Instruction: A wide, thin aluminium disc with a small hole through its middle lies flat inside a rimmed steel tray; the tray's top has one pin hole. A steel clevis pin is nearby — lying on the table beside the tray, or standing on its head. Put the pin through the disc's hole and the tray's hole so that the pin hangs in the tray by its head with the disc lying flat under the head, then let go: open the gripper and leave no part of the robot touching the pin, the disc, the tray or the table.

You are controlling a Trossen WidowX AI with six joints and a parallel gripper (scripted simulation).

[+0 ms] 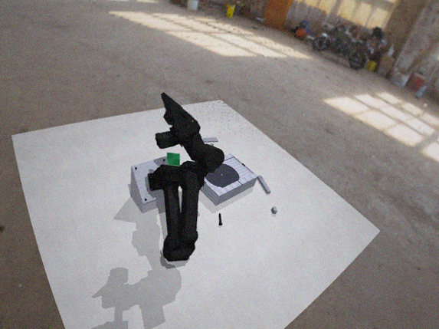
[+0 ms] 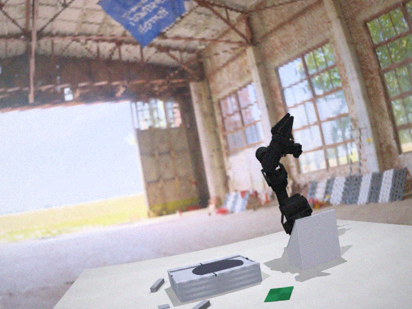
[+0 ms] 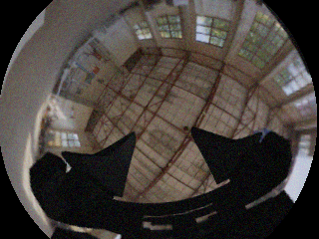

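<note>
Right now my gripper tip is 490 mm above the clevis pin, 240 mm short of it and 110 mm to the left of it. The rest, counted from my gripper tip: green square 490 mm below, 290 mm to the left, 230 mm ahead; then dark aluminium disc 440 mm below, 350 mm ahead, 70 mm to the left; then rimmed steel tray 450 mm below, 370 mm ahead, 70 mm to the left.
</note>
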